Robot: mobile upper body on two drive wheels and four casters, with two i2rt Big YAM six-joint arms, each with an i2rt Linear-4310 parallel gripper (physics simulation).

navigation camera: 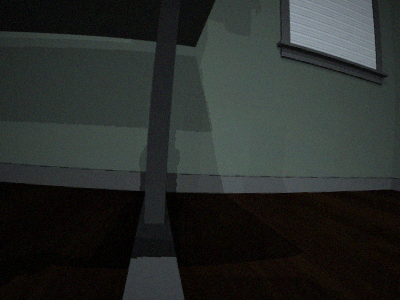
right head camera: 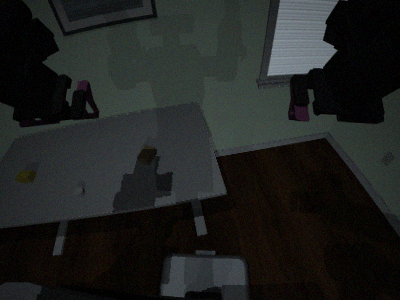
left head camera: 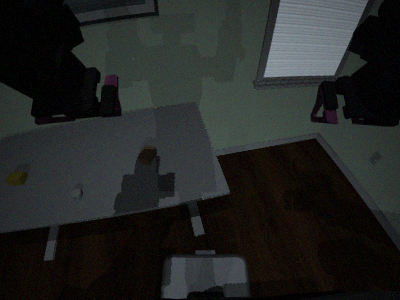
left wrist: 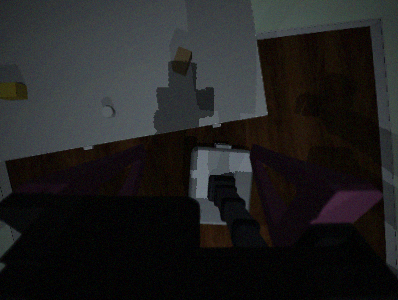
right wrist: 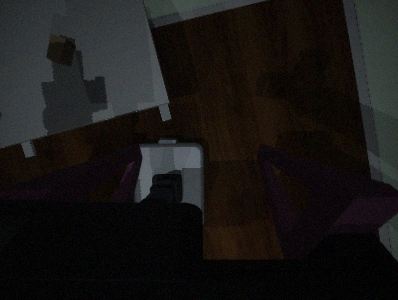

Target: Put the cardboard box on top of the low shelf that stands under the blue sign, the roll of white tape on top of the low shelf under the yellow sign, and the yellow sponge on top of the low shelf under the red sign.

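Places are measured from the left arm's base along level axes (x ahead, y left, z up), in centimetres.
Pixels of known places: left gripper, fingertip midpoint: (right head camera: pixel 78 117) (left head camera: pixel 96 115) (left wrist: pixel 198 149); right gripper, fingertip midpoint: (right head camera: pixel 313 116) (left head camera: pixel 332 119) (right wrist: pixel 199 150).
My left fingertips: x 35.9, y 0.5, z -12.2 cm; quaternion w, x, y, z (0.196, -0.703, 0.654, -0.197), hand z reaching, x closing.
Note:
Ahead of a thing's pixels: the offset from my left fingertips to its top centre. "spot": to the spot under its first point. Level surfaces: height alone.
The brown cardboard box {dz -51.8, dx +35.8, dy +8.6 cm} (left head camera: pixel 147 155) (right head camera: pixel 147 155) (left wrist: pixel 182 61) (right wrist: pixel 61 50) sits on the grey table {dz -56.8 cm} (left head camera: pixel 100 145) (right head camera: pixel 100 145) (left wrist: pixel 100 45) (right wrist: pixel 117 30), partly in shadow. The roll of white tape {dz -54.4, dx +11.3, dy +41.2 cm} (left head camera: pixel 77 193) (right head camera: pixel 79 190) (left wrist: pixel 108 111) lies left of it, near the table's near edge. The yellow sponge {dz -52.3, dx +17.5, dy +85.5 cm} (left head camera: pixel 17 178) (right head camera: pixel 25 176) (left wrist: pixel 12 91) lies farther left. My left gripper (left head camera: pixel 80 118) (right head camera: pixel 60 120) (left wrist: pixel 198 149) is open and empty, apart from all three. My right gripper (left head camera: pixel 345 121) (right head camera: pixel 322 120) (right wrist: pixel 199 150) is open and empty, off to the right. The low shelves and coloured signs do not show.
A table leg {spot: dz -96.0, dx +45.6, dy -12.2 cm} (navigation camera: pixel 162 100) stands close before the navigation camera. A green wall (left head camera: pixel 250 115) (navigation camera: pixel 290 125) with a blind-covered window (left head camera: pixel 310 40) (right head camera: pixel 300 40) (navigation camera: pixel 332 30) and a framed picture (right head camera: pixel 105 20) is behind the table. My light grey base (left head camera: pixel 175 275) is below the table's near edge.

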